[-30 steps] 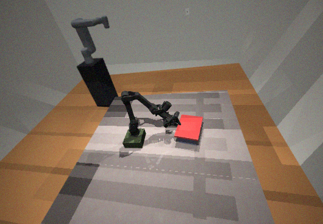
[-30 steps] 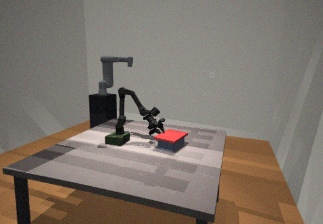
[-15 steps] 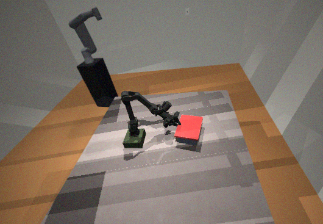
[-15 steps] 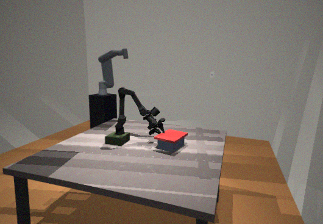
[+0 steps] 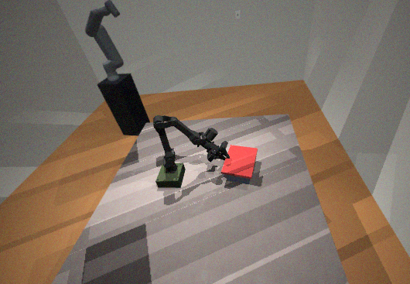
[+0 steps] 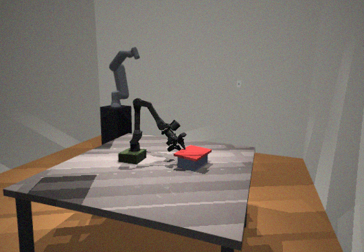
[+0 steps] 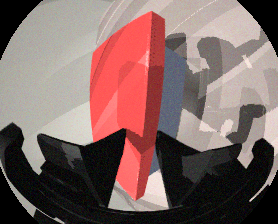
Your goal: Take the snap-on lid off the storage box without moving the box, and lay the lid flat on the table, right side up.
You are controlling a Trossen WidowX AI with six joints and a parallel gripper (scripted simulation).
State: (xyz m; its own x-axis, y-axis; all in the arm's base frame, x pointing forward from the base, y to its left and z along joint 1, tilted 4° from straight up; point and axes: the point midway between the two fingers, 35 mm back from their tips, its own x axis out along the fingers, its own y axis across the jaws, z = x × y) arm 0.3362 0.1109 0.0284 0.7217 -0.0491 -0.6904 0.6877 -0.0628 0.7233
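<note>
My gripper tip is now 80 mm short of the lid. Also, from my gripper tip: storage box (80 mm ahead, 40 mm below).
</note>
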